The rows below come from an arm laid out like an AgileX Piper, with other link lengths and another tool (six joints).
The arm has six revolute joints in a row. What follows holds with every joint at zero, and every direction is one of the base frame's. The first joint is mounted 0.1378 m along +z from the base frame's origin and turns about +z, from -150 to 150 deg. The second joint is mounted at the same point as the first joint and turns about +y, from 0 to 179.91 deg. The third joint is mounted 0.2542 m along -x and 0.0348 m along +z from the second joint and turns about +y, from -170 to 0 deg. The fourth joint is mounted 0.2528 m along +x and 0.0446 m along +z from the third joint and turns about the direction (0.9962, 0, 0.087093), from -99.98 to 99.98 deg. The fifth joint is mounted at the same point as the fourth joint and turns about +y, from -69.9 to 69.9 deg. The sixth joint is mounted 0.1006 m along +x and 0.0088 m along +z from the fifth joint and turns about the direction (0.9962, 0, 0.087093), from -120 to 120 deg. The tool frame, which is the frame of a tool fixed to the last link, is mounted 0.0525 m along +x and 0.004 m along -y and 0.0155 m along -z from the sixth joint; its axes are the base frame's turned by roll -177.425, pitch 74.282 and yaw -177.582 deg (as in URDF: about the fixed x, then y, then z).
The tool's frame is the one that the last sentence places.
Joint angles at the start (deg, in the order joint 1, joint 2, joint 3, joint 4, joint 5, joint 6):
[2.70, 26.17, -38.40, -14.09, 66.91, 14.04]
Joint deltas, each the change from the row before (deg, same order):
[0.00, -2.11, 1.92, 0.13, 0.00, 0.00]
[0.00, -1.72, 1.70, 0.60, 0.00, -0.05]
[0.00, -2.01, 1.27, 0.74, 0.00, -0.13]
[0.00, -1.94, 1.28, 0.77, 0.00, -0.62]
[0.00, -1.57, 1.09, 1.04, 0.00, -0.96]
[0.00, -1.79, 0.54, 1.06, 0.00, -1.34]
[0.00, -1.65, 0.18, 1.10, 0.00, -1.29]
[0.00, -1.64, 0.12, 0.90, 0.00, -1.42]
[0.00, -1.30, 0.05, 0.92, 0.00, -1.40]
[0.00, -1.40, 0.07, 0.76, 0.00, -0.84]
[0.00, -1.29, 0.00, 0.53, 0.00, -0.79]
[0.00, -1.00, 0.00, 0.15, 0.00, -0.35]
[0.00, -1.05, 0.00, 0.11, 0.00, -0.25]
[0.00, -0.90, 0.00, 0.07, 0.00, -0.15]
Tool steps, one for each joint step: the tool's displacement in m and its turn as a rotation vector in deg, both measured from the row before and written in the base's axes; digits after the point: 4 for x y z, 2 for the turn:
[-0.0050, 0.0001, -0.0069, 0.13, -0.18, 0.04]
[-0.0039, 0.0013, -0.0068, 0.54, 0.02, 0.22]
[-0.0040, 0.0016, -0.0041, 0.65, -0.68, 0.32]
[-0.0037, 0.0016, -0.0044, 0.35, -0.52, 0.70]
[-0.0028, 0.0022, -0.0041, 0.36, -0.29, 1.04]
[-0.0029, 0.0021, -0.0007, 0.14, -1.02, 1.32]
[-0.0025, 0.0022, 0.0010, 0.19, -1.27, 1.31]
[-0.0025, 0.0017, 0.0014, -0.12, -1.34, 1.32]
[-0.0020, 0.0018, 0.0013, -0.13, -1.09, 1.32]
[-0.0022, 0.0015, 0.0013, 0.12, -1.24, 0.88]
[-0.0021, 0.0010, 0.0016, -0.07, -1.22, 0.74]
[-0.0017, 0.0002, 0.0013, -0.09, -0.97, 0.29]
[-0.0018, 0.0001, 0.0013, -0.05, -1.03, 0.21]
[-0.0015, 0.0001, 0.0011, -0.02, -0.89, 0.12]

